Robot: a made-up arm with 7 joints. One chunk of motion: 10 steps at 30 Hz.
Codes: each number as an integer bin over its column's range. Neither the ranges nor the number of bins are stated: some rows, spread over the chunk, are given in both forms.
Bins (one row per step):
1: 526 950 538 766 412 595
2: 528 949 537 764 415 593
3: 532 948 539 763 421 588
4: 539 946 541 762 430 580
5: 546 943 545 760 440 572
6: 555 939 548 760 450 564
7: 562 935 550 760 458 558
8: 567 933 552 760 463 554
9: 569 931 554 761 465 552
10: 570 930 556 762 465 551
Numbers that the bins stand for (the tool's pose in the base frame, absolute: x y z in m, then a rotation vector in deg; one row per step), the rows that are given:
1: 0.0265 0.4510 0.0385 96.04 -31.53 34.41
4: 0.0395 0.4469 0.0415 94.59 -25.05 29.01
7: 0.0626 0.4359 0.0506 93.87 -14.95 21.08
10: 0.0706 0.4309 0.0566 94.59 -12.43 18.56
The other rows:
2: 0.0285 0.4499 0.0375 95.32 -30.45 33.69
3: 0.0325 0.4489 0.0395 94.95 -28.29 31.89
5: 0.0465 0.4439 0.0455 93.87 -21.44 26.13
6: 0.0556 0.4399 0.0485 93.87 -17.84 23.24
8: 0.0676 0.4339 0.0526 93.87 -13.15 19.64
9: 0.0696 0.4319 0.0546 94.23 -12.43 18.92

